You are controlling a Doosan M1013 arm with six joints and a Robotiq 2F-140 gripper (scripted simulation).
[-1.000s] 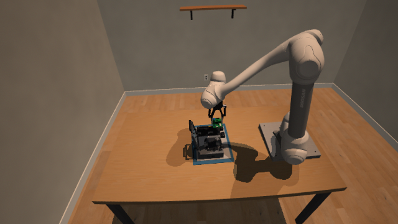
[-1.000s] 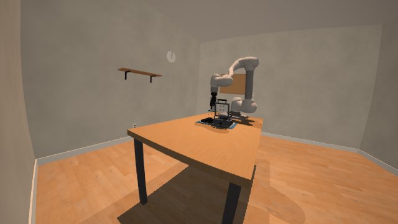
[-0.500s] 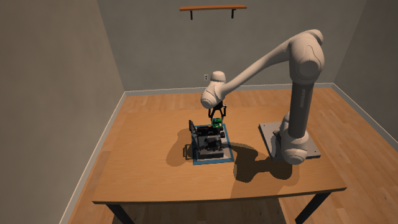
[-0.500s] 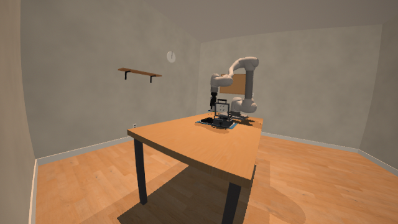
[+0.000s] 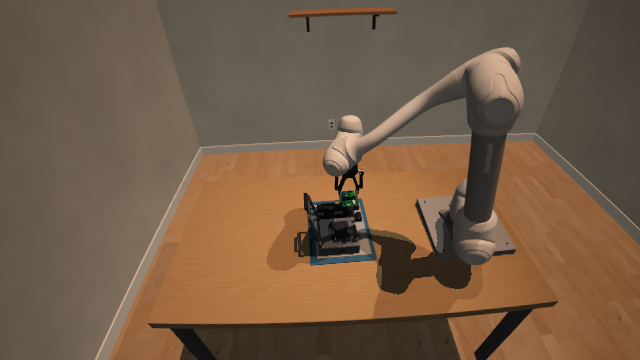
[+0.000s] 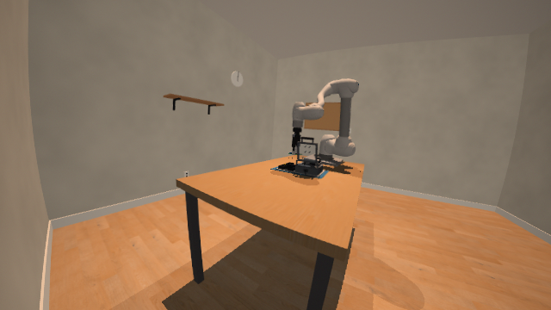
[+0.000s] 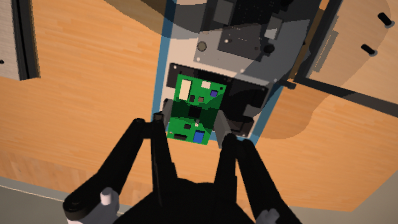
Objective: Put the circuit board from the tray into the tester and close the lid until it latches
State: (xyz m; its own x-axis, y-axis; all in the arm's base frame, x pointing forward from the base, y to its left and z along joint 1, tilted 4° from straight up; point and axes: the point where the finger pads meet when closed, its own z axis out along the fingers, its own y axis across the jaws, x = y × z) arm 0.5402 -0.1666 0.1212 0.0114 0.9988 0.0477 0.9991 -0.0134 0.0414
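My hand is 220 mm to the right of the dark block and 50 mm above it. Also, from my hand: tester lid: 180 mm ahead, 160 mm to the left, 40 mm above; then green circuit board: 20 mm below.
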